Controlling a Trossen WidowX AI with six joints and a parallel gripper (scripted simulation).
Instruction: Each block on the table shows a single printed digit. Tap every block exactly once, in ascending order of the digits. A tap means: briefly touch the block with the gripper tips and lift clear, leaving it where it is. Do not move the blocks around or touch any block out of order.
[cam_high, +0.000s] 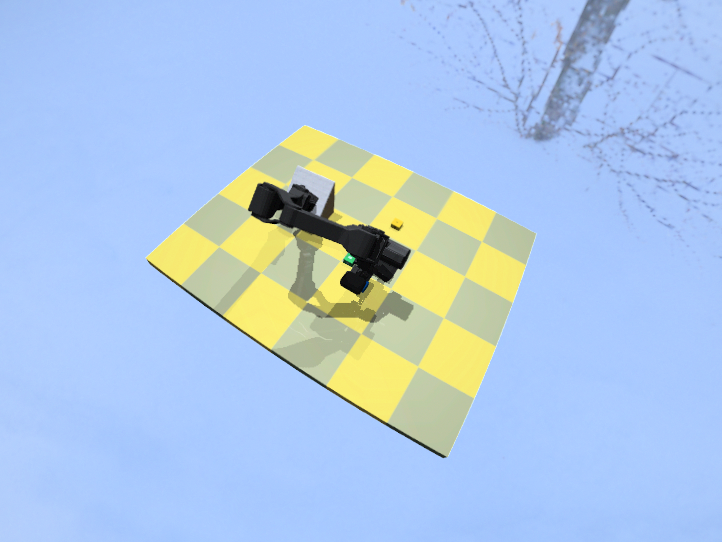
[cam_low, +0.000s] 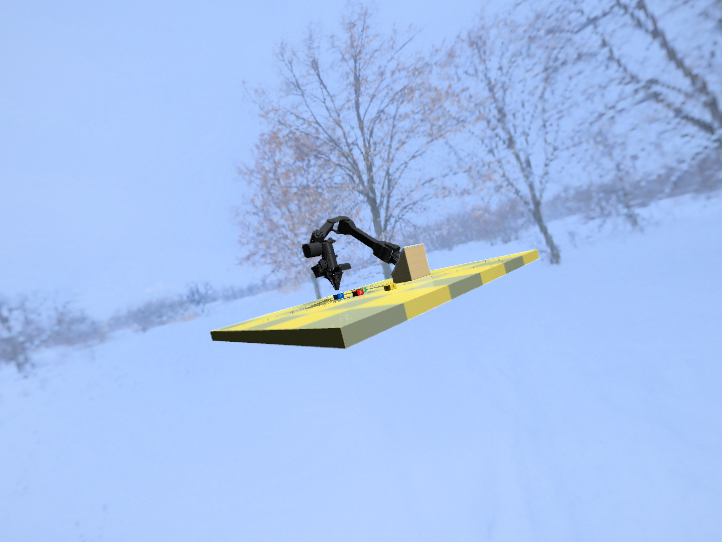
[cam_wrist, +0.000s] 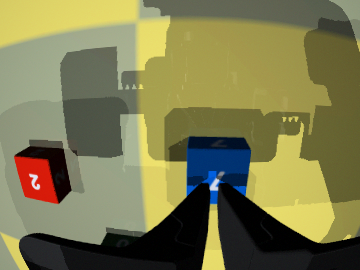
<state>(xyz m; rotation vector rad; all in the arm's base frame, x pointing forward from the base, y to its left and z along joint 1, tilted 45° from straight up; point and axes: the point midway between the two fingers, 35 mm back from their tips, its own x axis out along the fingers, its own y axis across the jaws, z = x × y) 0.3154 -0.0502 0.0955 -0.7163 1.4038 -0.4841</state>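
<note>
The blue block lies 3 cm below my gripper tip. Also, from my gripper tip: green block (9 cm behind, 5 cm to the left, 3 cm below); red block (11 cm to the left, 3 cm below, 2 cm behind); yellow block (27 cm to the left, 5 cm behind, 3 cm below).
</note>
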